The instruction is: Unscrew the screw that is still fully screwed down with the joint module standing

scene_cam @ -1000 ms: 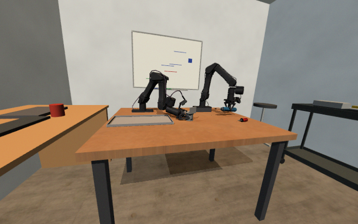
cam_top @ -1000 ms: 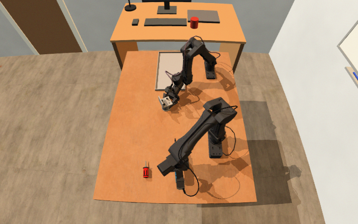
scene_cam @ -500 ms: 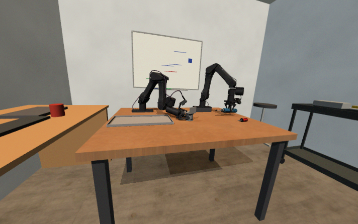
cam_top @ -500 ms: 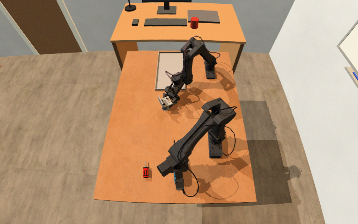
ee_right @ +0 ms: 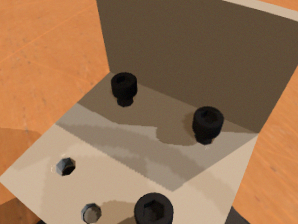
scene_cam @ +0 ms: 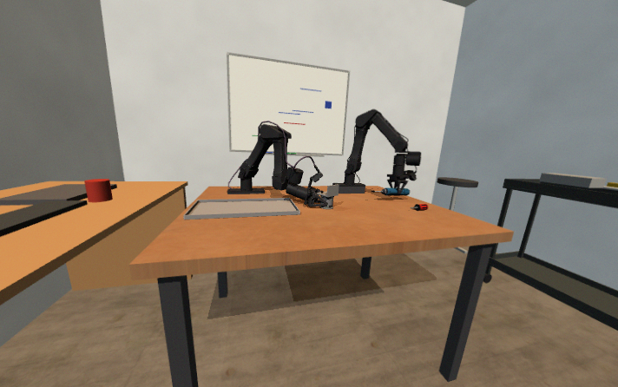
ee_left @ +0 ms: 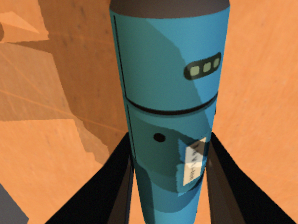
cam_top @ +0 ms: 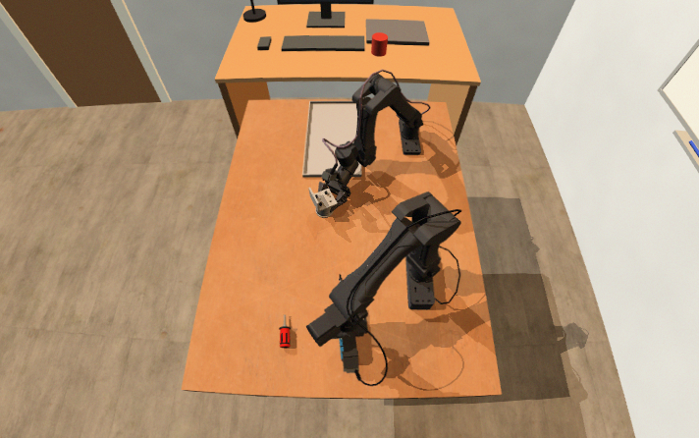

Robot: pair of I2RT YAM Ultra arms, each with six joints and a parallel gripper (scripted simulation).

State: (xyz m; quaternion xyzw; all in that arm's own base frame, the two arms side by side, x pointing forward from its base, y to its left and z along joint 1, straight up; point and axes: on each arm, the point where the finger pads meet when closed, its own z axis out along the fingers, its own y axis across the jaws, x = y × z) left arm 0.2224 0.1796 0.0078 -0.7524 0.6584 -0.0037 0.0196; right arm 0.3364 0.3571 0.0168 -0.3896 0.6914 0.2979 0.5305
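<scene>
Right now the l-shaped bracket is 50 mm above my right hand. Round my right hand: small red screwdriver 80 mm ahead, 430 mm to the left, 10 mm below; grey bit 80 mm behind, 300 mm to the left, 30 mm above; grey tray 360 mm to the right, 20 mm below.
</scene>
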